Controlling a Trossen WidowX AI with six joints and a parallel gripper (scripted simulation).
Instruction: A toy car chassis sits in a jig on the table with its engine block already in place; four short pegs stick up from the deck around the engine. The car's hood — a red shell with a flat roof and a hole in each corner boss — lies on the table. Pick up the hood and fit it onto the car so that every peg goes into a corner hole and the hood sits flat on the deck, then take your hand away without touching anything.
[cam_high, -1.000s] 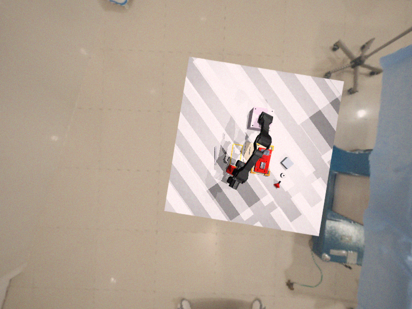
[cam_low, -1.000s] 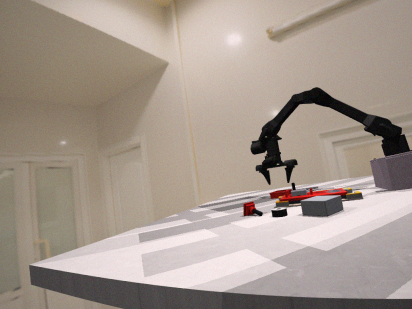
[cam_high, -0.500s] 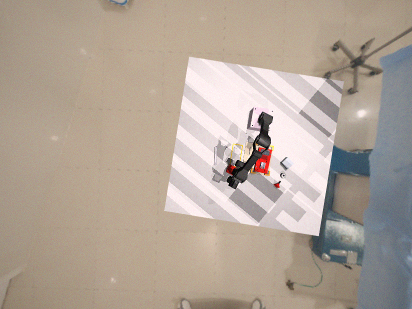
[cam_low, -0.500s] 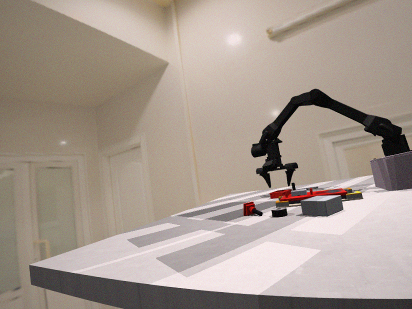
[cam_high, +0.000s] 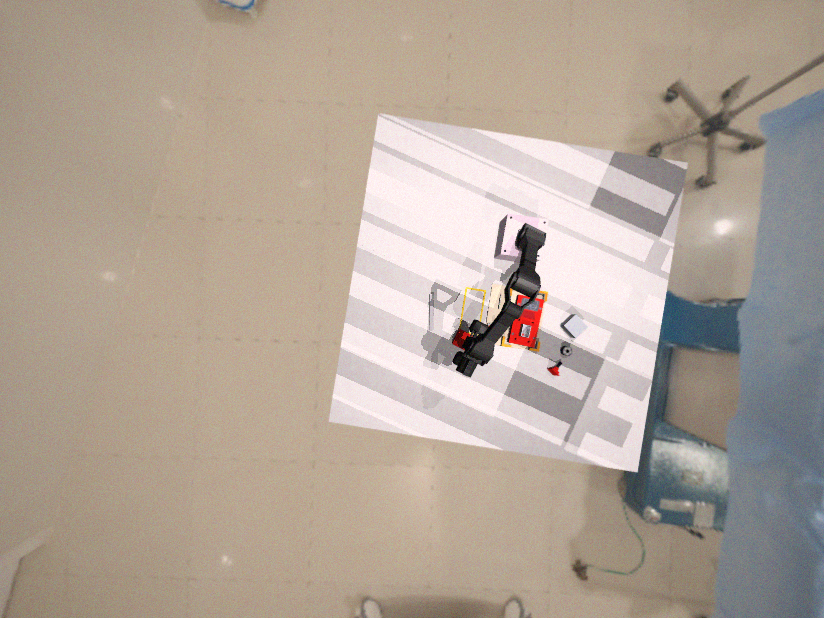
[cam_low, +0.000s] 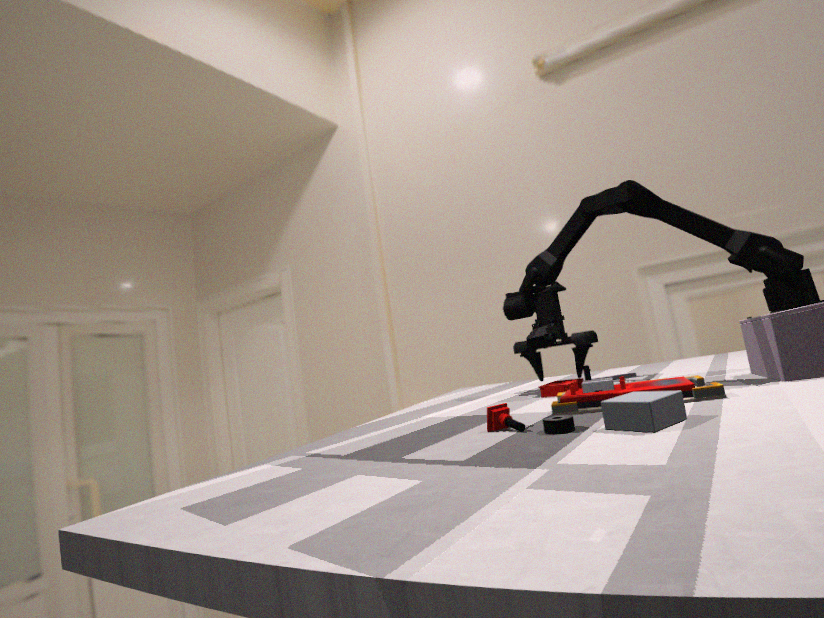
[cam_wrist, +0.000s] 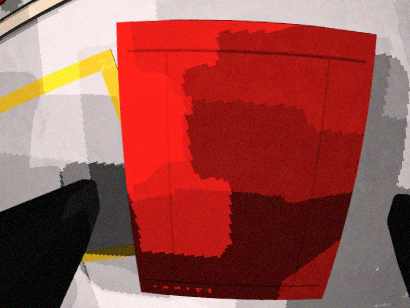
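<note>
The red hood is 2 cm below my gripper tip. Round my gripper tip: thin grey bar (17 cm to the right, 8 cm behind, 3 cm below); black wheel (41 cm to the left, 6 cm behind, 2 cm below); grey engine block (23 cm to the left, 10 cm behind, 1 cm below).
</note>
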